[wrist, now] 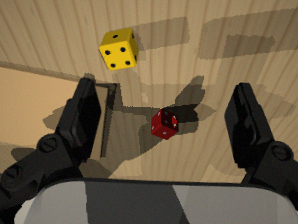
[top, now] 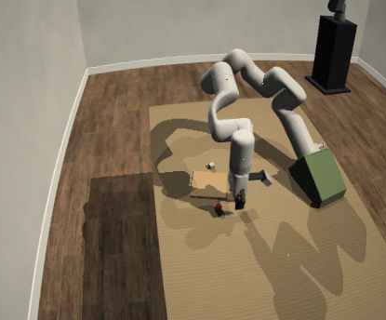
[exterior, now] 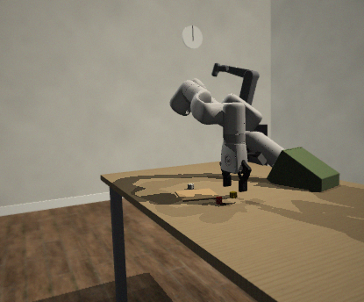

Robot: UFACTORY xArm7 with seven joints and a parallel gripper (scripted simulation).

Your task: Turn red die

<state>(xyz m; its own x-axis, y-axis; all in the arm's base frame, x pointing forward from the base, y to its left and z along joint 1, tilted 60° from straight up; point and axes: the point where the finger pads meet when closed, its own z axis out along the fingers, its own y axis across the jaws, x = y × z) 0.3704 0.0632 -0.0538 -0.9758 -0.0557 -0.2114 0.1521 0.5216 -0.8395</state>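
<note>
My gripper is now 40 mm above the yellow die, 30 mm to the left of it and 20 mm past it. Also, from my hand: tan mat 140 mm to the right, 60 mm ahead, 50 mm below; then white die 230 mm to the right, 40 mm below, 20 mm ahead; then red die 70 mm ahead, 40 mm below, 10 mm to the right.
</note>
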